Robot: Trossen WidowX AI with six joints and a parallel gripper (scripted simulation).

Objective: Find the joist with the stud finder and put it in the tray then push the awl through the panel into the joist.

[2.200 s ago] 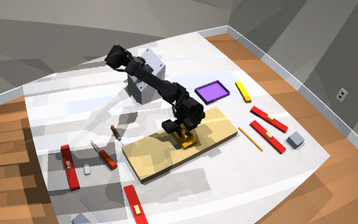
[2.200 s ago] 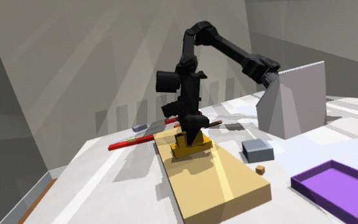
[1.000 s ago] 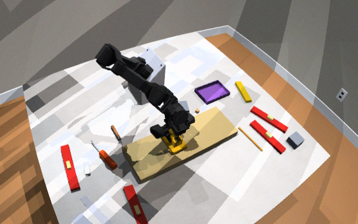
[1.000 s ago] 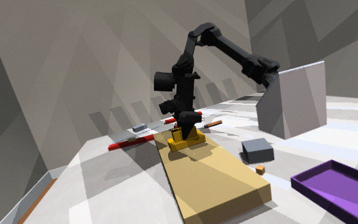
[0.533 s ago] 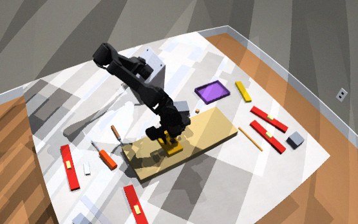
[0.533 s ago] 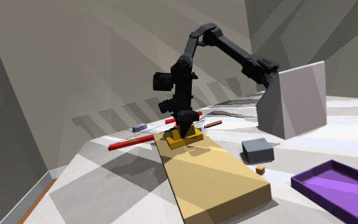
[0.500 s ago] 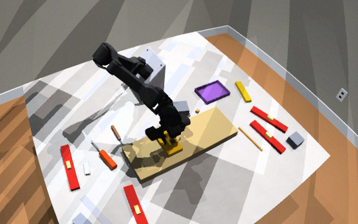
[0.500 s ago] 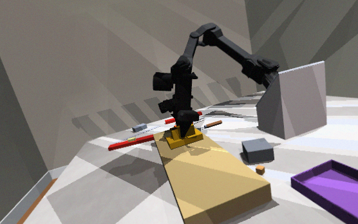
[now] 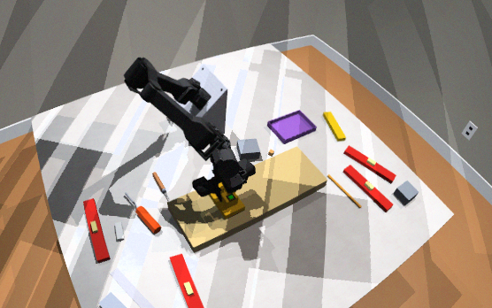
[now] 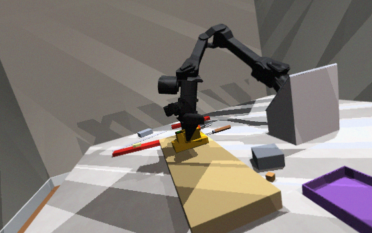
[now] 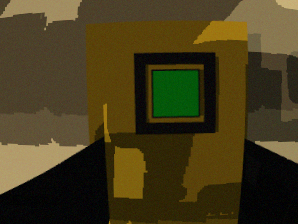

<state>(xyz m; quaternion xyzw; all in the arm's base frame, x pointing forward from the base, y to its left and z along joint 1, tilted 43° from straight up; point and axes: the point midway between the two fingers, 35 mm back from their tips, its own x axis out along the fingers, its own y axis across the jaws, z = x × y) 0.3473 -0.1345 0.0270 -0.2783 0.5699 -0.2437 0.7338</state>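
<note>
Now: gripper tip 440 mm to the right of the purple tray, 190 mm past it and 50 mm above it. Round my gripper tip: yellow stud finder: 20 mm above, 10 mm ahead; awl: 180 mm behind, 140 mm to the right, 60 mm below; orange-handled screwdriver: 250 mm to the right, 150 mm behind, 50 mm below.
</note>
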